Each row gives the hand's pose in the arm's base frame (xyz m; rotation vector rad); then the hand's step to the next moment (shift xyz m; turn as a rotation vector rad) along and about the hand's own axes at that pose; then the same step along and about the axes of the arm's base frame.
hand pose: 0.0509 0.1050 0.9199 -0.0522 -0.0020 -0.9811
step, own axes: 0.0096 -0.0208 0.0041 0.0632 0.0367 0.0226
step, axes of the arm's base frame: -0.0119 -0.0193 0.0052 0.0661 -0.0311 0.0226
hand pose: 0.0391 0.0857 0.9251 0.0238 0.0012 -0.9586
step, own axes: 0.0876 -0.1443 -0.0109 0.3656 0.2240 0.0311
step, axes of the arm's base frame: -0.0676 -0.1543 -0.0148 0.3931 -0.1711 0.0313
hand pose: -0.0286 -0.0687 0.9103 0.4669 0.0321 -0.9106
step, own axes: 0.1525 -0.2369 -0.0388 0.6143 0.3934 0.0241
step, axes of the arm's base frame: -0.0805 -0.2225 -0.1578 0.6783 -0.2674 0.0336
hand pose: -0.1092 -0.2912 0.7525 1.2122 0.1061 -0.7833
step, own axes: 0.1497 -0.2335 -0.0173 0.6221 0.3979 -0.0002
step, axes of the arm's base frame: -0.0218 -0.0873 -0.2629 0.6946 -0.2495 0.0243
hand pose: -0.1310 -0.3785 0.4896 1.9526 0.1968 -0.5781
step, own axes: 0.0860 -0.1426 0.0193 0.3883 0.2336 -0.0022
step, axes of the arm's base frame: 0.0140 0.0361 -0.1631 0.4285 -0.1474 0.0039
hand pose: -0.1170 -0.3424 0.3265 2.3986 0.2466 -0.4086
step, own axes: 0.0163 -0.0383 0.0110 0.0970 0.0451 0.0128
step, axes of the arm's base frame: 0.0019 0.0226 -0.0366 0.1003 -0.0357 -0.0165
